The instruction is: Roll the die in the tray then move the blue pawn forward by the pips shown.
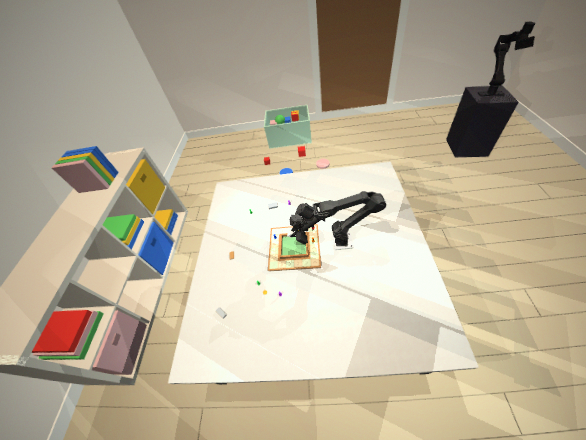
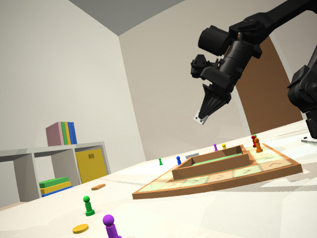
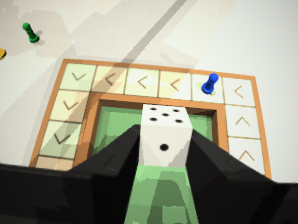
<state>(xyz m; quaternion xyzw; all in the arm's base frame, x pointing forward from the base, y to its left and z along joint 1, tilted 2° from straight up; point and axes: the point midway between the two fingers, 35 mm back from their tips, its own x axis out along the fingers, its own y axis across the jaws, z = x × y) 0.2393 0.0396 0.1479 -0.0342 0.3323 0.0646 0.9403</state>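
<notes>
My gripper tip is now right at the white die. From my gripper tip the other things lie so: orange pawn: 110 mm behind, 100 mm below, 40 mm to the right; green tray floor: 120 mm below; yellow pawn: 120 mm to the right, 100 mm below, 10 mm behind.
</notes>
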